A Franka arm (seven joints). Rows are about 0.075 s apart.
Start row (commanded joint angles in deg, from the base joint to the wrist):
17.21 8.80 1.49 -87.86 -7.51 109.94 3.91
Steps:
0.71 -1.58 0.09 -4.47 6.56 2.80 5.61
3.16 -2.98 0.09 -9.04 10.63 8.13 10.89
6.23 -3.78 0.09 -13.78 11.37 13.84 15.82
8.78 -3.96 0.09 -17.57 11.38 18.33 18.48
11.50 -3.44 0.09 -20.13 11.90 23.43 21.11
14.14 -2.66 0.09 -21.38 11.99 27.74 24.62
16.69 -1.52 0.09 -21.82 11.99 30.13 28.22
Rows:
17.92 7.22 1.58 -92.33 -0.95 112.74 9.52
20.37 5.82 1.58 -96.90 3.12 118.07 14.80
23.44 5.02 1.58 -101.64 3.86 123.78 19.73
25.99 4.84 1.58 -105.43 3.87 128.27 22.39
28.71 5.36 1.58 -107.99 4.39 133.37 25.02
31.35 6.14 1.58 -109.24 4.48 137.68 28.53
33.90 7.28 1.58 -109.68 4.48 140.07 32.13

